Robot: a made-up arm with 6 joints.
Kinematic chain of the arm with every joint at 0, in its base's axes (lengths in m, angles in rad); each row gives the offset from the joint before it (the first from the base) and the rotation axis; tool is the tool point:
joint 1: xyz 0 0 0.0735 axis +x
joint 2: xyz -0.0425 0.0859 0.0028 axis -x
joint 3: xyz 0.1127 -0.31 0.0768 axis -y
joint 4: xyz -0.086 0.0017 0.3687 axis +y
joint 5: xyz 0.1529 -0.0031 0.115 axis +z
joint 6: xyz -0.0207 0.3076 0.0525 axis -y
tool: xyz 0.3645 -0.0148 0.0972
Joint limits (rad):
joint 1: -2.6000..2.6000
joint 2: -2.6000..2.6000
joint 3: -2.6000..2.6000
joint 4: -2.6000..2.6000
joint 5: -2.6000..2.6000
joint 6: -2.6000..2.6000
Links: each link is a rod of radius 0.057 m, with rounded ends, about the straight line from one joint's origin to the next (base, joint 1, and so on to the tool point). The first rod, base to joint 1, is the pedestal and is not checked.
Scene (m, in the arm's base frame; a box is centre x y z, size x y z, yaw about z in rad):
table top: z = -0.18
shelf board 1: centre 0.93 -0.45 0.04 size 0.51 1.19 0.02 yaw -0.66
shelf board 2: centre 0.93 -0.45 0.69 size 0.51 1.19 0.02 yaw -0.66
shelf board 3: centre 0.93 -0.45 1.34 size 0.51 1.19 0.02 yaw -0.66
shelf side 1: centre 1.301 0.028 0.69 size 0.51 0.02 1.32 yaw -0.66
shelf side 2: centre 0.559 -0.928 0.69 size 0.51 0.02 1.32 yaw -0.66
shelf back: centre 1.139 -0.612 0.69 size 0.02 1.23 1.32 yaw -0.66
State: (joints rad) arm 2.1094 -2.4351 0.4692 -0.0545 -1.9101 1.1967
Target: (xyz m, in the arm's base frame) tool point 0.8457 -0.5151 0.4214
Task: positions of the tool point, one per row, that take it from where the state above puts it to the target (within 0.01 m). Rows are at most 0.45 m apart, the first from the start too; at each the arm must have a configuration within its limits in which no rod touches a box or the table.
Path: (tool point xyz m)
1: 0.3502 0.9732 0.3455
2: 0.6714 0.7047 0.3373
3: 0.8099 0.3383 0.3617
4: 0.7488 -0.0186 0.3985
5: 0.5305 -0.2705 0.4214
6: 0.6512 -0.3496 0.4409
7: 0.7589 -0.4321 0.4407
8: 0.8457 -0.5151 0.4214

